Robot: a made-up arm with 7 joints. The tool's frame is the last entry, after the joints. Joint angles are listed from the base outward. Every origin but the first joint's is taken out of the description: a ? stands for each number. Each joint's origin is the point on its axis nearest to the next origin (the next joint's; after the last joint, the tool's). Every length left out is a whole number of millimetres.
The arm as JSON. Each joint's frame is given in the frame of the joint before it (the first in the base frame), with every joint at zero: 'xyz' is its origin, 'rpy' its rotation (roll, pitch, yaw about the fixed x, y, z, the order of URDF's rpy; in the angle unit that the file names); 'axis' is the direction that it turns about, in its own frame. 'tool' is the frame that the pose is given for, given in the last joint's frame.
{
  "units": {
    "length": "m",
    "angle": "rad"
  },
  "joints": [
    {
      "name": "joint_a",
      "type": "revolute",
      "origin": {
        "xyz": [
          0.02,
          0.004,
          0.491
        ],
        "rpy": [
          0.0,
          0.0,
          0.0
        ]
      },
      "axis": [
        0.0,
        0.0,
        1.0
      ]
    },
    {
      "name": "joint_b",
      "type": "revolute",
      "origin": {
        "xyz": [
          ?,
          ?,
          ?
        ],
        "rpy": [
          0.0,
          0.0,
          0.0
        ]
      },
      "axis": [
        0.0,
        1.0,
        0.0
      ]
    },
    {
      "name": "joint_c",
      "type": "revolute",
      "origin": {
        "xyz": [
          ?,
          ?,
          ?
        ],
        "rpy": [
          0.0,
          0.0,
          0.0
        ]
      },
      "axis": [
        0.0,
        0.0,
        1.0
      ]
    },
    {
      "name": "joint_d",
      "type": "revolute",
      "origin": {
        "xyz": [
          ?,
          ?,
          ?
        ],
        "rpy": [
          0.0,
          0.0,
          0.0
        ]
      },
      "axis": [
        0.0,
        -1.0,
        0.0
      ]
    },
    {
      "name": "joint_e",
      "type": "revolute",
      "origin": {
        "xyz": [
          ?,
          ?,
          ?
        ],
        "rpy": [
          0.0,
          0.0,
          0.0
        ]
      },
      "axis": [
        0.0,
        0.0,
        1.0
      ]
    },
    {
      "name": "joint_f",
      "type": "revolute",
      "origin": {
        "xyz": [
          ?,
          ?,
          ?
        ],
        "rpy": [
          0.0,
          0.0,
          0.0
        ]
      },
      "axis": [
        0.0,
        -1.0,
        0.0
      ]
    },
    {
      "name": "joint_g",
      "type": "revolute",
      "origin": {
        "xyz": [
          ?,
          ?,
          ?
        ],
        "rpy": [
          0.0,
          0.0,
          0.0
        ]
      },
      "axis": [
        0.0,
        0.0,
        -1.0
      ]
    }
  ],
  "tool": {
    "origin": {
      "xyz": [
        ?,
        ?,
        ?
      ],
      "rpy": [
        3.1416,
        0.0,
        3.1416
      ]
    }
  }
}
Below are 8 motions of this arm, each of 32 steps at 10 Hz.
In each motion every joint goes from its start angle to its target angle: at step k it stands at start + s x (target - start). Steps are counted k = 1, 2, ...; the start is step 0. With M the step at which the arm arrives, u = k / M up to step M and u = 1 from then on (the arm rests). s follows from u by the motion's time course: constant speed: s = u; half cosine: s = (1 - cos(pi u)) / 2; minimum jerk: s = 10 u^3 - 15 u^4 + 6 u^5.
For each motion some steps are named. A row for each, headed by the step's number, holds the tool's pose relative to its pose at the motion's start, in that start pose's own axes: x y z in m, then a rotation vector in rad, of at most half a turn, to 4 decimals.
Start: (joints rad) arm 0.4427 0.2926 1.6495 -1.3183 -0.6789 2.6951 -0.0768
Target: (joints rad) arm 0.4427 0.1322 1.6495 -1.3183 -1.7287 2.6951 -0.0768
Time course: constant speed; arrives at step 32
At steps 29, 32:
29: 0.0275 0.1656 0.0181 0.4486 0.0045 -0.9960
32: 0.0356 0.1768 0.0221 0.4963 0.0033 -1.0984

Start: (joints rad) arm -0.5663 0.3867 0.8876 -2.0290 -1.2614 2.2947 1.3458
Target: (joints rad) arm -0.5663 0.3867 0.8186 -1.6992 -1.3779 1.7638 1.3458
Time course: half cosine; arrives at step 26
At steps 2, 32:
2: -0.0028 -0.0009 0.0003 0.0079 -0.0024 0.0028
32: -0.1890 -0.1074 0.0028 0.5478 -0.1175 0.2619

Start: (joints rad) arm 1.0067 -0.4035 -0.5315 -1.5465 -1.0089 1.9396 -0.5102
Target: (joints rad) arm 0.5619 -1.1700 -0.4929 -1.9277 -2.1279 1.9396 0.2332
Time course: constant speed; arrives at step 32
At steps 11, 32:
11: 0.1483 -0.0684 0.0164 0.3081 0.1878 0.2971
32: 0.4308 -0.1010 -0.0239 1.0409 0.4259 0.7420

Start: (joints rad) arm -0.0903 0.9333 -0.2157 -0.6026 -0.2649 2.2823 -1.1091
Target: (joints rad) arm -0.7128 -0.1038 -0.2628 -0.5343 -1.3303 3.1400 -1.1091
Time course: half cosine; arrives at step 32
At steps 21, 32:
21: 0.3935 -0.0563 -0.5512 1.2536 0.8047 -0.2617
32: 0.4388 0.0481 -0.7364 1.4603 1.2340 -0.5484

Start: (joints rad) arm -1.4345 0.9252 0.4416 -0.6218 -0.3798 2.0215 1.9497
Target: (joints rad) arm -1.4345 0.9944 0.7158 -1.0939 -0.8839 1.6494 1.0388
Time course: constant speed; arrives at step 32
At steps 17, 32:
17: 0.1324 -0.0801 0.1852 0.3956 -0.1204 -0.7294
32: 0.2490 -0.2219 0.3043 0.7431 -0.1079 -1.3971

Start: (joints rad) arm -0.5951 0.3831 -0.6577 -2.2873 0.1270 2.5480 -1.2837
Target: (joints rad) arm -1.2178 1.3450 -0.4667 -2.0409 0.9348 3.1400 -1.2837
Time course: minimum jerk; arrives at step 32
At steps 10, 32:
10: 0.0647 -0.0126 0.0796 0.0092 0.0242 0.1776
32: 0.3764 0.1873 0.4286 0.0587 0.3547 0.9642

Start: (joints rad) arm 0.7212 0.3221 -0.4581 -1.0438 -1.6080 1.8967 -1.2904
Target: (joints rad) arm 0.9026 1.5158 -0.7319 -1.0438 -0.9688 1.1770 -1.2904
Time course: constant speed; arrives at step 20
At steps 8, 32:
8: -0.3745 0.0202 -0.0927 -0.2356 -0.0056 -0.3972
32: -0.8039 0.3367 -0.1771 -0.5583 0.3595 -0.9342

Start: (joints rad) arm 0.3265 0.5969 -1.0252 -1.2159 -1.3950 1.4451 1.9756
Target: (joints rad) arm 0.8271 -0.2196 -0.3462 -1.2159 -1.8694 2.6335 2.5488
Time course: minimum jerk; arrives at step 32
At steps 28, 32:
28: -0.6782 -0.4801 -0.0046 -1.5599 1.3238 1.3198
32: -0.6841 -0.4894 0.0053 -1.5839 1.3427 1.3436

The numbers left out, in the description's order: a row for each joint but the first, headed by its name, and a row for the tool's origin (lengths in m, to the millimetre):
joint_b: 0.02 -0.005 0.0
joint_c: 0.025 0.0 0.256
joint_d: 0.091 0.004 0.0
joint_e: -0.154 0.0 0.541
joint_f: 0.005 -0.008 0.0
joint_g: 0.107 0.0 0.035
tool: 0.018 0.029 0.0

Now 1 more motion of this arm.
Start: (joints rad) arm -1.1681 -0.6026 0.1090 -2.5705 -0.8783 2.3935 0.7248
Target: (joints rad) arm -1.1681 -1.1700 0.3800 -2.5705 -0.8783 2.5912 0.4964
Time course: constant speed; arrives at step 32
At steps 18, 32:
18: 0.0154 -0.0237 -0.2238 0.0091 -0.4325 -0.1076
32: 0.0797 -0.0300 -0.3741 0.0916 -0.7568 -0.2065

